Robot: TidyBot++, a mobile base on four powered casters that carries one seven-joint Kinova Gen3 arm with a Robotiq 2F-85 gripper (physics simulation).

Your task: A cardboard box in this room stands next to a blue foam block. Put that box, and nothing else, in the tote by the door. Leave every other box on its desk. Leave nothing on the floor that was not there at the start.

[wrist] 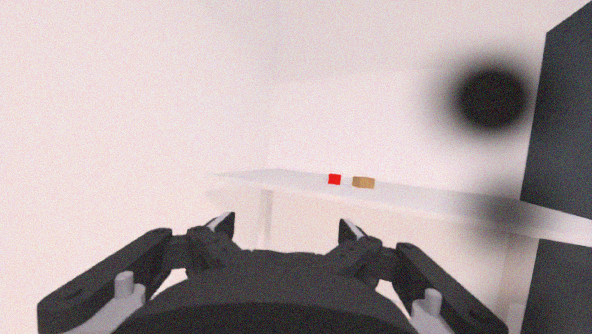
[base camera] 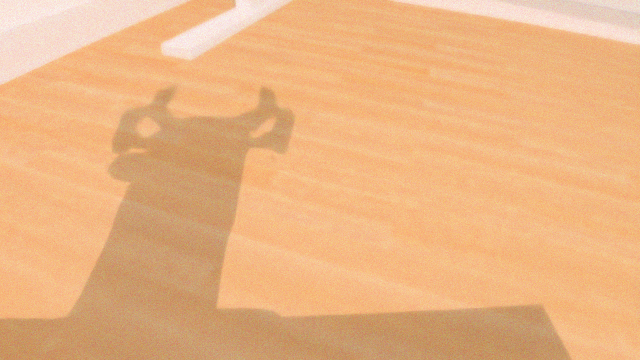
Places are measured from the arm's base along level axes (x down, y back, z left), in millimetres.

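Pixels of known places: gripper, fingertip midpoint: (wrist: pixel 286 226).
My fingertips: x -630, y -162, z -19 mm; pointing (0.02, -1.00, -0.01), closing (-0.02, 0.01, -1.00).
Note:
Behind a point stands the place of what it marks.
A small brown cardboard box (wrist: pixel 363 182) @(x -582, y -925, z -383 mm) stands on a white desk (wrist: pixel 420 196) @(x -553, y -826, z -609 mm) in the wrist view, right of centre and far off. A small red block (wrist: pixel 334 179) @(x -578, y -975, z -250 mm) stands just left of it, with a narrow gap between them. No blue foam block shows in either view, and the tote does not show. My gripper (wrist: pixel 286 226) @(x -630, y -162, z -19 mm) is open and empty, well short of the desk. Its shadow lies on the floor in the base camera view.
A dark grey panel (wrist: pixel 560 125) @(x -953, y -897, z -1326 mm) stands at the right in the wrist view, partly behind the desk. A white desk foot (base camera: pixel 187 47) @(x 371, y -919, z 230 mm) stands on the wooden floor (base camera: pixel 400 200) @(x 397, y -453, z -145 mm) at the upper left of the base view. White walls close the room behind. Two dark blurs cover part of the wrist view.

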